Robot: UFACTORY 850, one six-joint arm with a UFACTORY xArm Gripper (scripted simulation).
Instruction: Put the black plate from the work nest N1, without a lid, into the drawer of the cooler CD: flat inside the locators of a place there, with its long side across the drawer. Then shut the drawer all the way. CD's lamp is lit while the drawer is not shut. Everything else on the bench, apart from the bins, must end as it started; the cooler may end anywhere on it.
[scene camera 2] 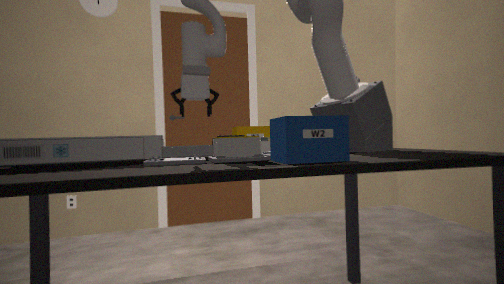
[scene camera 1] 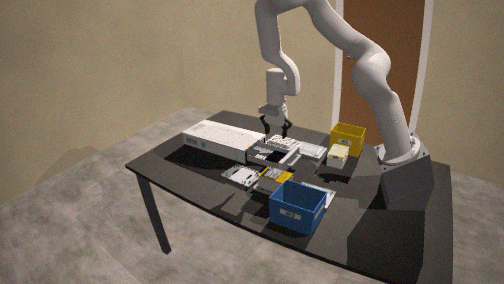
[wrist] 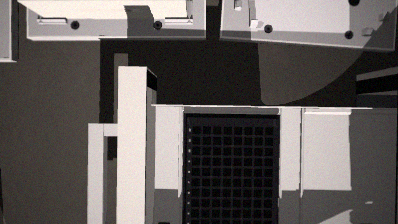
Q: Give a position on a black gridded plate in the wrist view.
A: At 209,179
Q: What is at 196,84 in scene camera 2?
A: My gripper.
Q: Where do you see a yellow bin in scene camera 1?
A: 337,136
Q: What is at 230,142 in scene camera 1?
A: A white cooler.
